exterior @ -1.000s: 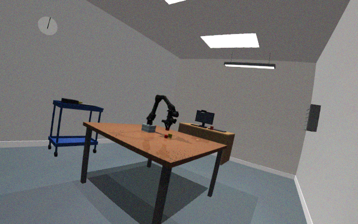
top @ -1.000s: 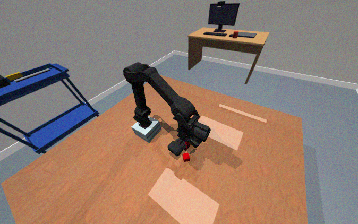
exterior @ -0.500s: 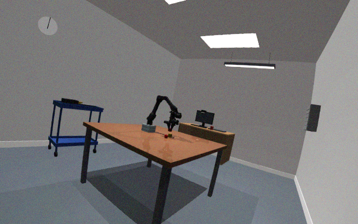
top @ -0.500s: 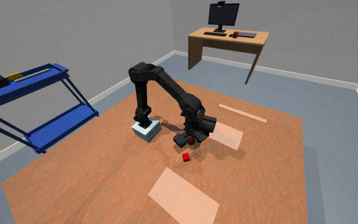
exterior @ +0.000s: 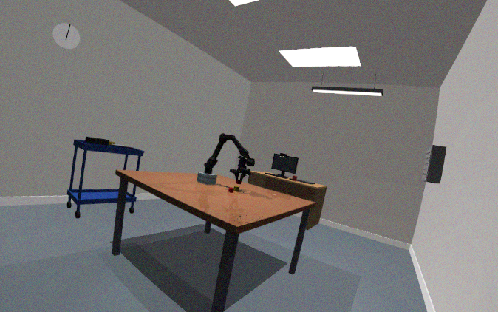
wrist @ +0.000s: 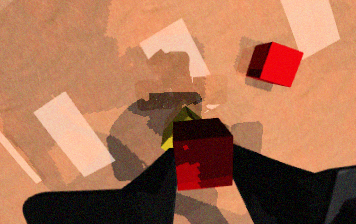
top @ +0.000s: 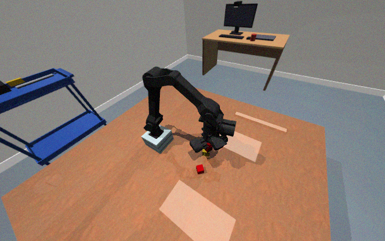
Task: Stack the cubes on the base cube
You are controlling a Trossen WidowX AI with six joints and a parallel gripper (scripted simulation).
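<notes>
Now: gripper tip 1 cm past the yellow cube, 1 cm to the right of it and 7 cm above it.
</notes>
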